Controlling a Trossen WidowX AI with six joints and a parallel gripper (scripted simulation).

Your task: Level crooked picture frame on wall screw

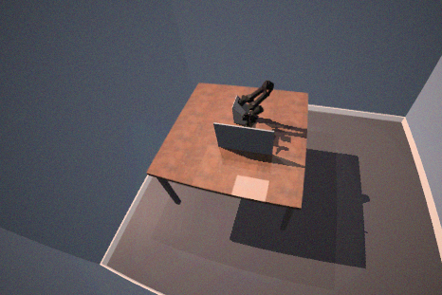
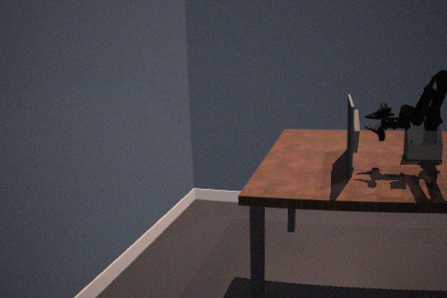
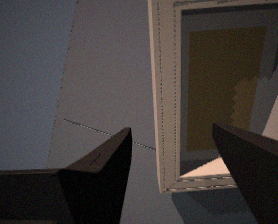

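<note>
My gripper tip is 50 mm short of the picture frame, 50 mm above it and 20 mm to the left of it. The rest, counted from my gripper tip: grey wall panel (60 mm ahead, 50 mm below, 20 mm to the right).
</note>
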